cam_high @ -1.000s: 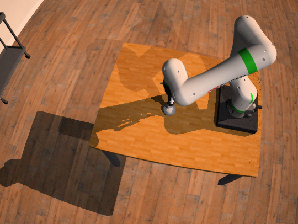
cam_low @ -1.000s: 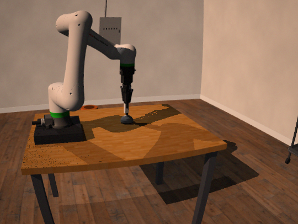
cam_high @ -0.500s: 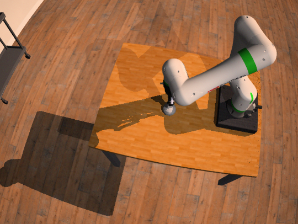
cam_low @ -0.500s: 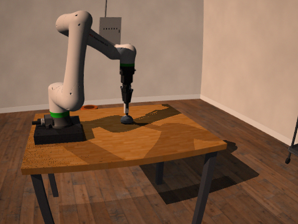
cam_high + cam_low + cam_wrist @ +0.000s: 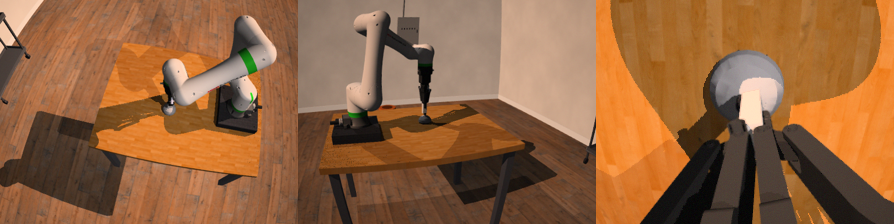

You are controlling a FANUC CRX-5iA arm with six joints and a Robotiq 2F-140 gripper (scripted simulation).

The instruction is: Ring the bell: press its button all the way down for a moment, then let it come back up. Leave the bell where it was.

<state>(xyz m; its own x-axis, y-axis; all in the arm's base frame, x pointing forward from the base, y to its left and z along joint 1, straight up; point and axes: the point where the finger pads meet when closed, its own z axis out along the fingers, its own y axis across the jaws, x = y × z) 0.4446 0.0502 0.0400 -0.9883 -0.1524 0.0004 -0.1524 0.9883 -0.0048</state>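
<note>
Now: the bell button 40 mm below my hand and 10 mm to the right of it. Round my hand: grey dome bell: 60 mm below, 10 mm to the right.
</note>
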